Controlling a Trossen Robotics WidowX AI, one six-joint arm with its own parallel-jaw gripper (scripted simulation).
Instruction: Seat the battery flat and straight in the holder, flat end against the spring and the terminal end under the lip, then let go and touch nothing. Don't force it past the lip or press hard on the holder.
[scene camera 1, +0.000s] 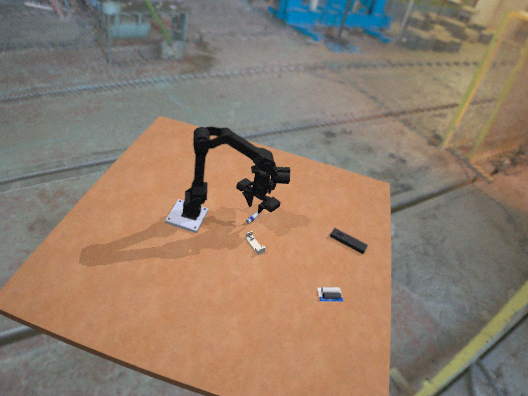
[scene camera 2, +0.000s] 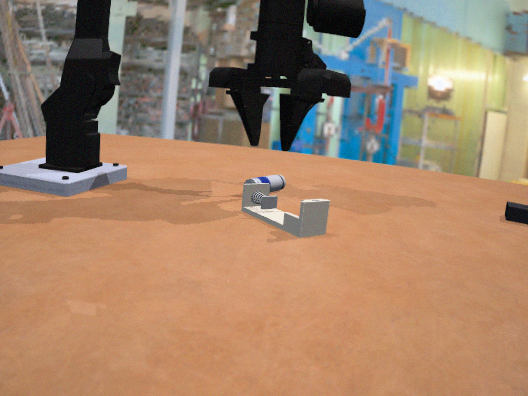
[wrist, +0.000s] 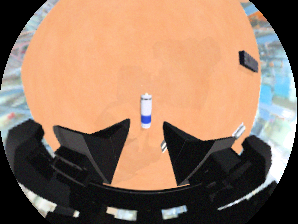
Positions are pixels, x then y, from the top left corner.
My gripper shows in scene camera 1, in scene camera 2 and in the wrist view (146, 122). One and the same spot on my gripper: (scene camera 1: 248, 196) is (scene camera 2: 245, 95).
